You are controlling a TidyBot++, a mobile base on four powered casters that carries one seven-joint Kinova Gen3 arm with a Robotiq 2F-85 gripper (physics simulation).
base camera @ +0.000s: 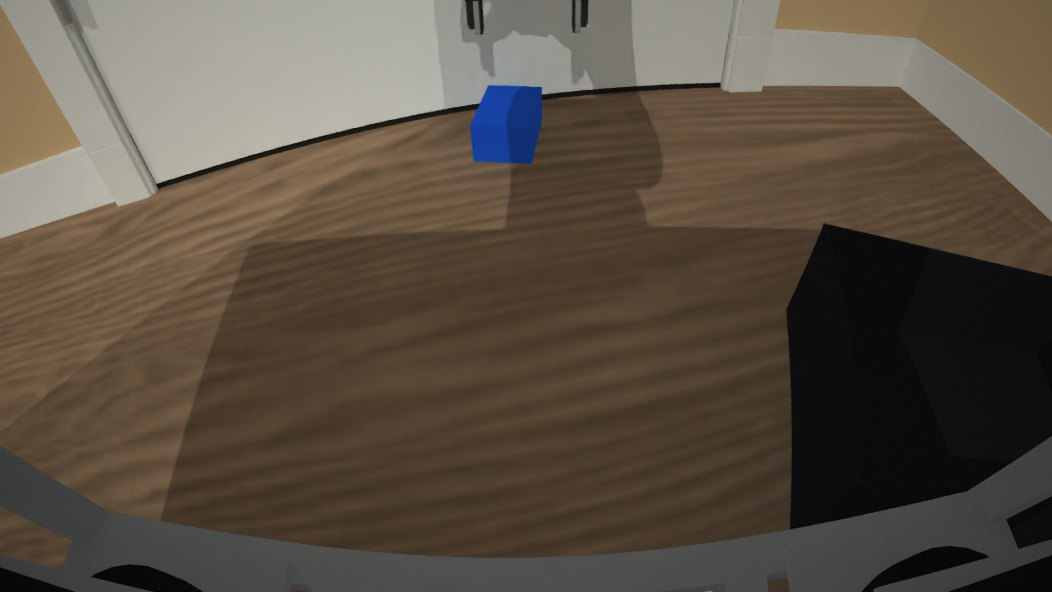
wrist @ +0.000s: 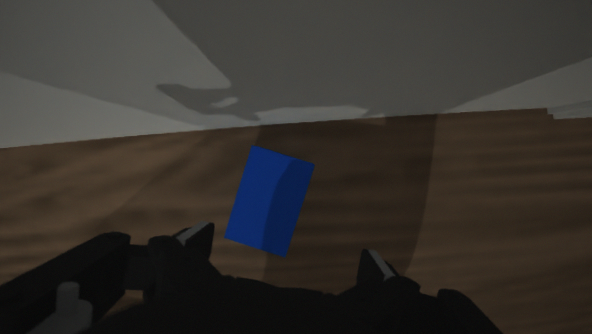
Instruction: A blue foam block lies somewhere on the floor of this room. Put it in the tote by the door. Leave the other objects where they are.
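Places are measured from the arm's base along level axes (x right, y ahead, z up), in metres.
Pixels of known places: gripper, between the fingertips: (base camera: 527, 30) (wrist: 285, 252).
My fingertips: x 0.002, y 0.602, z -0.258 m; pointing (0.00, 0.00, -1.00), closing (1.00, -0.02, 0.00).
Behind a point stands the place of what it marks.
The blue foam block (base camera: 506, 125) {x -0.021, y 0.569, z -0.351 m} (wrist: 270, 200) {x -0.019, y 0.613, z -0.351 m} lies on the floor close to the white door. In the wrist view it is turned slightly, with its near end level with the fingertips and closer to the left finger. My gripper (base camera: 527, 23) {x 0.002, y 0.602, z -0.258 m} (wrist: 285, 252) {x 0.002, y 0.602, z -0.258 m} is open and empty. Its two fingers show at the top of the base camera view, above the block and apart from it. The black tote (base camera: 820, 368) {x 0.192, y 0.269, z -0.339 m} stands on the floor at the right of the base camera view; part of it is cut off by the frame.
The white door (base camera: 294, 66) {x -0.256, y 0.636, z -0.285 m} (wrist: 100, 45) {x -0.055, y 0.680, z -0.176 m} stands right behind the block. White door trim (base camera: 121, 173) {x -0.511, y 0.567, z -0.349 m} is on the left and a white baseboard (base camera: 834, 58) {x 0.467, y 0.800, z -0.347 m} runs along the wall at the right. The base's grey frame (base camera: 514, 570) crosses the bottom of the base camera view.
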